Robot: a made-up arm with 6 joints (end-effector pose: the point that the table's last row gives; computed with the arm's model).
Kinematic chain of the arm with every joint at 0, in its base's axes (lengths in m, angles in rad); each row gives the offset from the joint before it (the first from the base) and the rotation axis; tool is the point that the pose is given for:
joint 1: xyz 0 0 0.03 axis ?
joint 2: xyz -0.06 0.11 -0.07 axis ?
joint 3: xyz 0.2 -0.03 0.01 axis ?
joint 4: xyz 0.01 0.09 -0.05 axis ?
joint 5: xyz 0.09 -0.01 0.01 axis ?
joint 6: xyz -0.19 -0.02 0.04 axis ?
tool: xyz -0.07 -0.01 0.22
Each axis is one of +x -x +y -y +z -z.
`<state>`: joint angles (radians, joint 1 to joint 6).
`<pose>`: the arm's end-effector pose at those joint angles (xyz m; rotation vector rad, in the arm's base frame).
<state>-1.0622 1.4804 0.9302 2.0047 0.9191 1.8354</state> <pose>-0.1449 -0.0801 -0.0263 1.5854 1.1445 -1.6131</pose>
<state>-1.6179 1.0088 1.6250 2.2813 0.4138 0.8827</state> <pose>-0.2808 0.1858 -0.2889 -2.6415 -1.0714 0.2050</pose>
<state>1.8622 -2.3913 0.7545 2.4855 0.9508 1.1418</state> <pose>0.2507 -0.0366 0.1553 -0.8325 -0.0321 -2.0413</pose>
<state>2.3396 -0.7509 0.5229 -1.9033 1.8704 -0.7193</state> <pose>-0.0754 -0.3973 -0.3262 2.3566 0.2143 1.2656</pose>
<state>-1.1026 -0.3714 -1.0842 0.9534 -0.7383 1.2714</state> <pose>-0.0679 -0.1857 0.0637 0.8561 -0.1825 0.5678</pose>
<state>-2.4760 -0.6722 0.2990 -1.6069 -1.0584 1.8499</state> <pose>-0.1687 -0.2310 0.1889 0.0570 0.9462 -1.7169</pose>
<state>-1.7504 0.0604 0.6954 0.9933 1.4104 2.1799</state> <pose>-0.4478 -0.0152 0.1077 0.8523 -1.0094 -0.2860</pose>
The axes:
joint 1: -z
joint 2: +x
joint 3: -y
joint 4: +x
joint 5: -z
joint 6: -y

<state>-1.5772 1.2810 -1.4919 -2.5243 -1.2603 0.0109</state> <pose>-0.2798 0.0286 0.3636 0.9101 0.6709 -1.6351</pose>
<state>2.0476 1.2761 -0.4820 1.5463 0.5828 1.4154</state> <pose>-0.0993 0.0828 0.0838 -1.4879 0.9537 1.8239</pose>
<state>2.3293 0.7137 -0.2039 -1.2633 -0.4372 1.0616</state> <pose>0.0688 0.0476 0.2001 -0.8165 -0.1810 -1.4116</pose>
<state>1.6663 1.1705 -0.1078 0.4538 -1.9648 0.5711</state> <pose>-0.0208 -0.4049 -0.3597 -0.2166 -2.1706 0.3753</pose>
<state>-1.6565 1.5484 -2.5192 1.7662 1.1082 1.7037</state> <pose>-0.3052 0.3674 -0.0008 -1.6878 0.8046 1.5107</pose>
